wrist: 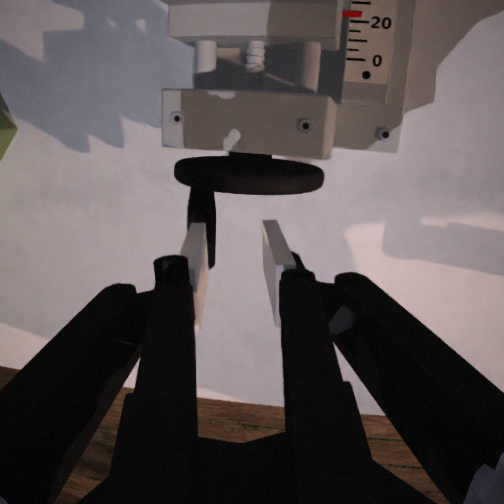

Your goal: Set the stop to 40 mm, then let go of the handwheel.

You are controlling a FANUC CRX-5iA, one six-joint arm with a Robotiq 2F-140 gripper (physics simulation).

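Note:
The black handwheel (248, 175) sits edge-on below the beige end block (248, 124) of the stop mechanism. Its black crank handle (201, 220) hangs down at the wheel's left side. My gripper (235, 235) is open, its two pale finger pads just below the wheel. The left pad lies right beside the handle, the right pad is apart from it, and nothing is clamped. A scale (369, 42) at the upper right shows 0 and 20. A red pointer (352, 14) sits a little above the 20 mark. A threaded screw (255, 54) and guide rods run between the blocks.
A green object (6, 132) shows at the left edge. A wooden surface (240, 420) lies at the bottom behind my fingers. Pale background with grey shadows fills the rest.

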